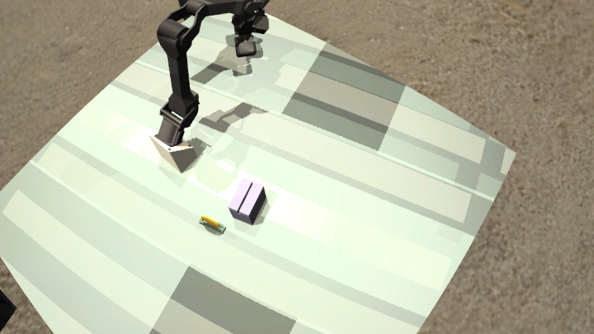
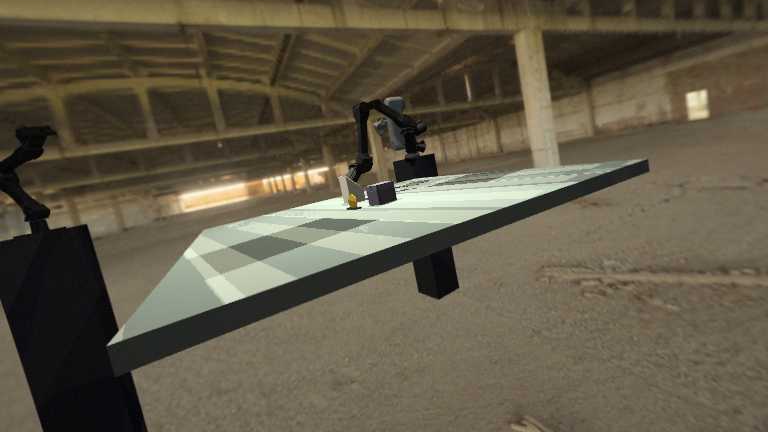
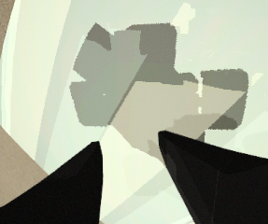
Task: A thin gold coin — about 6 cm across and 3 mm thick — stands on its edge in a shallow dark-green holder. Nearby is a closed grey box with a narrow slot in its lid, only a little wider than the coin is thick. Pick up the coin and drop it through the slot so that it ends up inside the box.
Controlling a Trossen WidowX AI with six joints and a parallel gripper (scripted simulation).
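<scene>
The gold coin lies 55 cm to the right of my gripper tip, 27 cm ahead of it and 8 cm below it.
</scene>
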